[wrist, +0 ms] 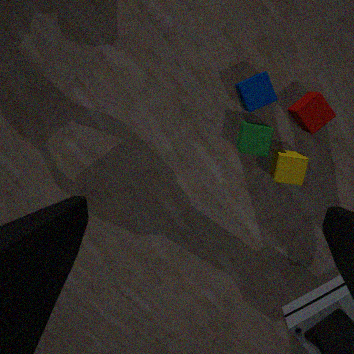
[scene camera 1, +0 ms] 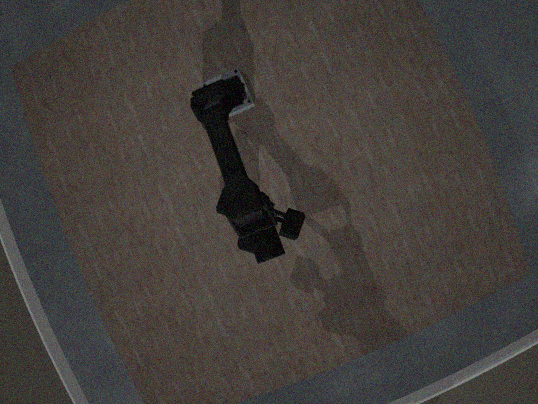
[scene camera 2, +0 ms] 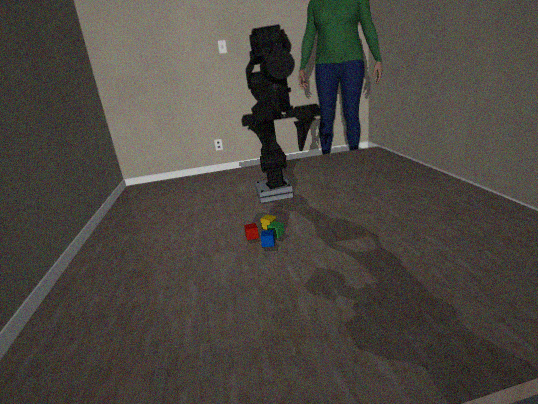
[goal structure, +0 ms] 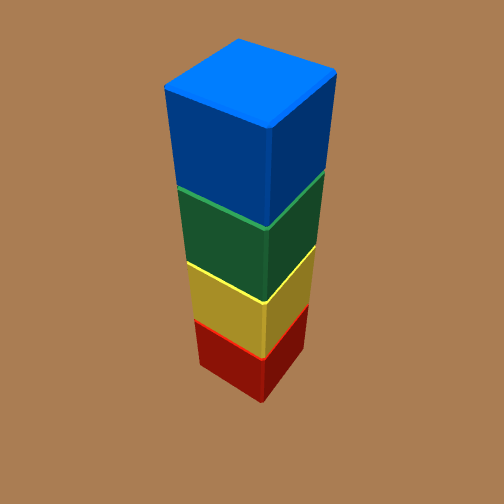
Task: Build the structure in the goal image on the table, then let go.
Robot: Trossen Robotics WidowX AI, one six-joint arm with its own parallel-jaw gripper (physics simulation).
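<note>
A blue block (scene camera 2: 268, 239) (wrist: 256, 92), a red block (scene camera 2: 251, 231) (wrist: 313, 112), a green block (scene camera 2: 276, 229) (wrist: 255, 138) and a yellow block (scene camera 2: 266, 221) (wrist: 291, 170) lie in a loose group with small gaps in the wrist view. None is stacked on another. They stand in front of the arm's base. In scene camera 1 the blocks do not show; the arm covers that area. My gripper (wrist: 208, 213) is open and empty, high above the surface. In the wrist view the blocks lie beyond the fingertips, toward the upper right.
The arm's grey base plate (scene camera 1: 243, 108) (scene camera 2: 276, 197) (wrist: 315, 305) stands behind the blocks, close to the yellow one. A person in a green top (scene camera 2: 338, 37) stands by the back wall. Dark arm shadows cross the wood-look surface (scene camera 1: 150, 240), and the light is dim.
</note>
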